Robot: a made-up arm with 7 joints. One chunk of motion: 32 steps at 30 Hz.
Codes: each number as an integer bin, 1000 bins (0 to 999) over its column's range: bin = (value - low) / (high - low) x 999, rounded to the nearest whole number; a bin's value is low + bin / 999 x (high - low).
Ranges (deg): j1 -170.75..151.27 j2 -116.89..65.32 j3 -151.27..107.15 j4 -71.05..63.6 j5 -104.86..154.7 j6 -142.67..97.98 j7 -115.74..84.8
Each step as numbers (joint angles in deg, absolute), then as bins.
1 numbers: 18.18 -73.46 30.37 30.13 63.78 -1.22 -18.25
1 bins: 586 238 702 751 649 587 486
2 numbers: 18.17 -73.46 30.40 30.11 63.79 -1.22 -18.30
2 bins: 586 238 702 751 649 587 485
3 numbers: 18.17 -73.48 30.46 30.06 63.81 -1.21 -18.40
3 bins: 586 238 703 750 649 587 485
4 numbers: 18.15 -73.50 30.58 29.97 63.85 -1.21 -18.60
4 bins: 586 238 703 749 649 587 484
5 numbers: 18.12 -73.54 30.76 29.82 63.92 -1.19 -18.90
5 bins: 586 238 704 748 650 587 482
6 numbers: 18.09 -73.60 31.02 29.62 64.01 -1.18 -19.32
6 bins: 586 237 705 747 650 587 480
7 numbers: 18.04 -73.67 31.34 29.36 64.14 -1.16 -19.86
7 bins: 586 237 706 745 650 587 478
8 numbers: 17.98 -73.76 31.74 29.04 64.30 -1.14 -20.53
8 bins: 585 236 707 743 651 588 474
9 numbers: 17.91 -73.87 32.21 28.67 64.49 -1.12 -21.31
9 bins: 585 236 709 740 652 588 470
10 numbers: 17.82 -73.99 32.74 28.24 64.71 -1.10 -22.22
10 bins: 585 235 711 737 653 588 466
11 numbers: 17.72 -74.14 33.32 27.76 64.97 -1.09 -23.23
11 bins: 585 234 714 733 654 588 461
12 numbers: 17.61 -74.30 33.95 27.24 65.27 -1.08 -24.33
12 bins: 584 234 716 729 655 588 455
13 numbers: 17.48 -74.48 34.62 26.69 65.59 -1.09 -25.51
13 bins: 584 233 719 725 656 588 449
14 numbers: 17.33 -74.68 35.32 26.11 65.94 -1.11 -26.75
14 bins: 583 231 721 721 657 588 443
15 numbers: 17.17 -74.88 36.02 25.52 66.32 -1.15 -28.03
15 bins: 583 230 724 716 659 587 437
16 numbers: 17.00 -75.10 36.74 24.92 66.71 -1.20 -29.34
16 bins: 582 229 727 712 660 587 430
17 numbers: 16.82 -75.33 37.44 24.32 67.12 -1.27 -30.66
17 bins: 582 228 730 708 662 587 424
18 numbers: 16.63 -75.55 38.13 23.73 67.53 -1.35 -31.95
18 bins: 581 227 732 703 663 587 417
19 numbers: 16.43 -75.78 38.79 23.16 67.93 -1.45 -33.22
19 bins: 581 225 735 699 665 586 411
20 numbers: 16.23 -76.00 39.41 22.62 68.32 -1.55 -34.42
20 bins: 580 224 737 695 667 586 405
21 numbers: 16.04 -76.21 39.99 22.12 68.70 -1.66 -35.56
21 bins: 579 223 739 691 668 585 399
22 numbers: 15.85 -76.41 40.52 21.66 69.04 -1.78 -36.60
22 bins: 579 222 741 688 669 585 394
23 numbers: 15.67 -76.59 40.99 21.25 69.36 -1.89 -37.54
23 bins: 578 221 743 685 671 584 390
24 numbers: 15.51 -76.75 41.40 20.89 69.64 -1.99 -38.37
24 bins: 578 220 745 682 672 584 385
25 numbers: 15.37 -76.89 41.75 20.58 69.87 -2.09 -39.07
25 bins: 577 219 746 680 673 584 382
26 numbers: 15.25 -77.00 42.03 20.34 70.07 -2.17 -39.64
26 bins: 577 219 747 678 673 583 379
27 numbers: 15.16 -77.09 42.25 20.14 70.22 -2.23 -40.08
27 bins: 577 218 748 677 674 583 377
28 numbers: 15.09 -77.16 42.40 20.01 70.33 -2.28 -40.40
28 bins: 577 218 749 676 674 583 375
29 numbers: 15.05 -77.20 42.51 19.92 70.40 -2.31 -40.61
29 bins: 576 218 749 675 675 583 374
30 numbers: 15.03 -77.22 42.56 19.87 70.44 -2.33 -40.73
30 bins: 576 217 749 675 675 583 374
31 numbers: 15.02 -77.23 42.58 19.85 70.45 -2.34 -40.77
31 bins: 576 217 749 674 675 583 373
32 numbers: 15.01 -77.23 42.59 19.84 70.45 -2.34 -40.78
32 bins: 576 217 749 674 675 583 373
